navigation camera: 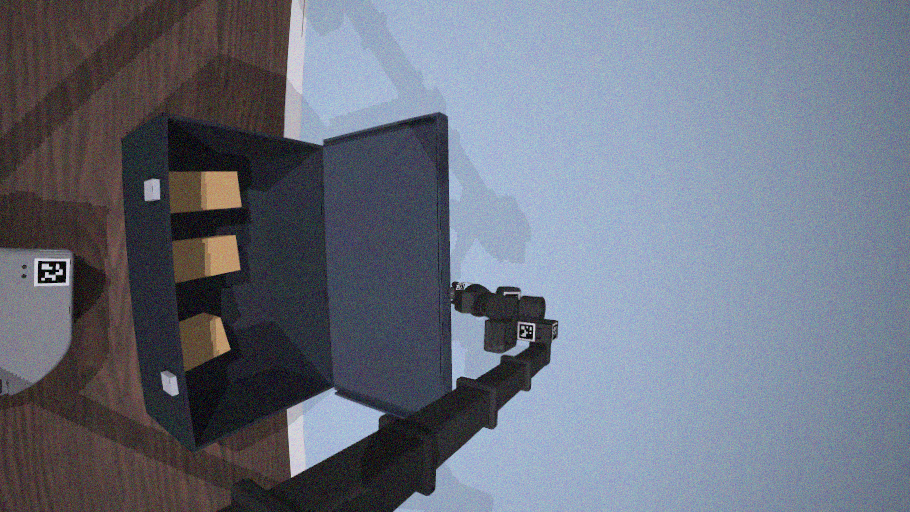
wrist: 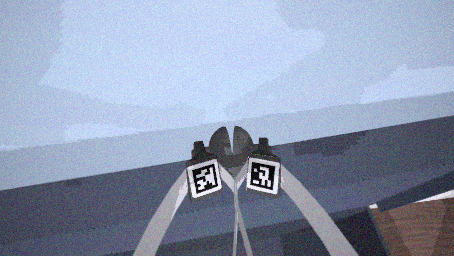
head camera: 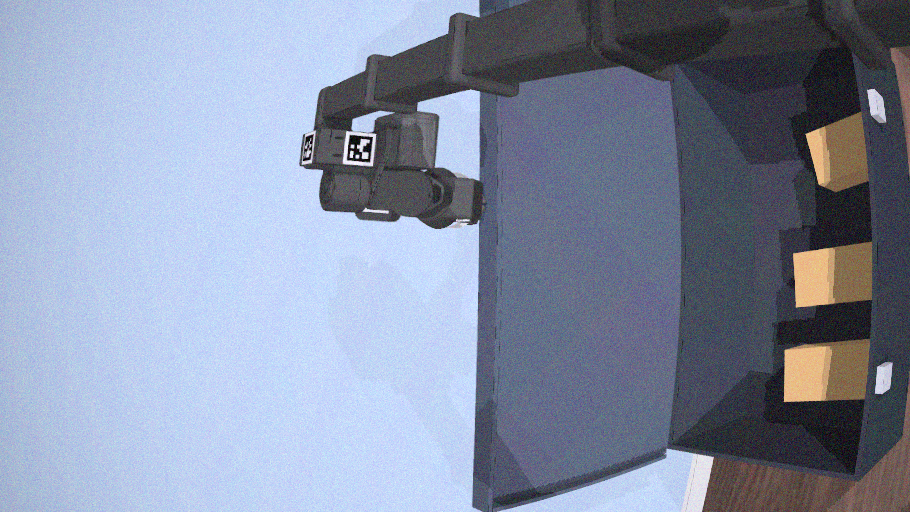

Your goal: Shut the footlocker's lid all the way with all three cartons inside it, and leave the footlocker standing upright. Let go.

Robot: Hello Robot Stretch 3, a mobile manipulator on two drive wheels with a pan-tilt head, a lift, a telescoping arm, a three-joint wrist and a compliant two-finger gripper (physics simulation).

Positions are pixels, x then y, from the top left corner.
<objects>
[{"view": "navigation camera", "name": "my gripper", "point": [453, 292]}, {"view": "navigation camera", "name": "footlocker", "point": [344, 249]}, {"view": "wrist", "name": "my gripper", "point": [230, 145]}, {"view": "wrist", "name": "footlocker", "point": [394, 166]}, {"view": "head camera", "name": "my gripper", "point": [473, 204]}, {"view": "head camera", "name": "footlocker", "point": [636, 292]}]
</objects>
